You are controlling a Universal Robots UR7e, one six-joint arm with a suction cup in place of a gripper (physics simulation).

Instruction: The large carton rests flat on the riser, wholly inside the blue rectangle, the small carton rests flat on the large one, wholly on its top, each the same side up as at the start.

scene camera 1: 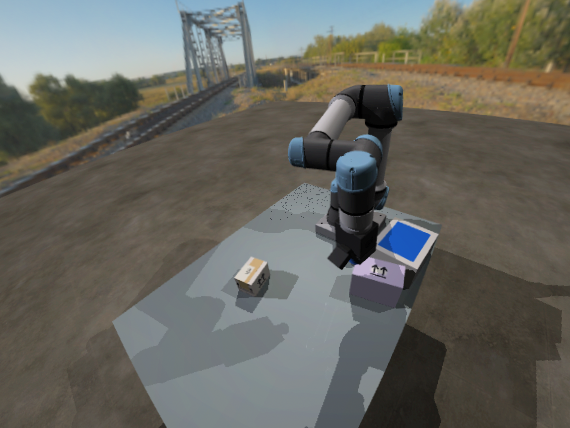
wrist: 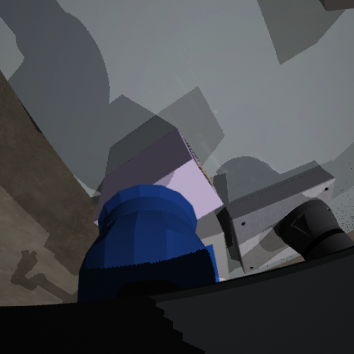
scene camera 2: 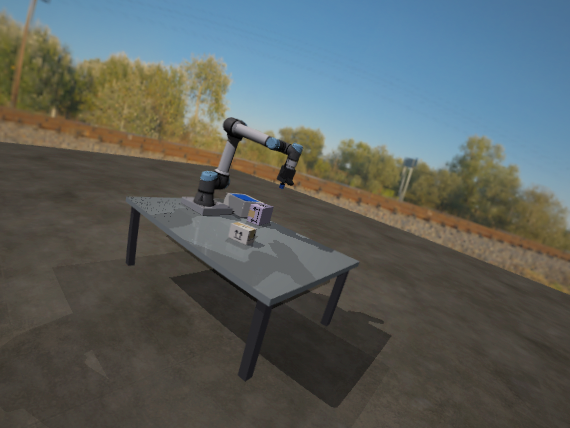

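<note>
The large lilac carton (scene camera 1: 377,291) (scene camera 2: 261,215) (wrist: 200,192) lies on the table beside the riser (scene camera 1: 431,241) (scene camera 2: 237,205) (wrist: 215,233). It is turned onto its side: one arrow face looks up, and arrows point sideways in scene camera 2. Whether it touches the riser is unclear. The blue rectangle (scene camera 1: 406,241) (scene camera 2: 244,197) on the riser's top is bare. The small white-and-tan carton (scene camera 1: 252,275) (scene camera 2: 242,233) stands apart on the table, arrows up. My suction cup (scene camera 1: 352,261) (scene camera 2: 282,186) (wrist: 147,207) is off and holds nothing, hanging above the large carton's level.
The arm's base plate (scene camera 1: 325,230) (scene camera 2: 217,211) (wrist: 265,215) is beside the riser. The large carton and riser are near one long edge of the table (scene camera 1: 280,390) (scene camera 2: 200,235). Arm shadows fall across the table top.
</note>
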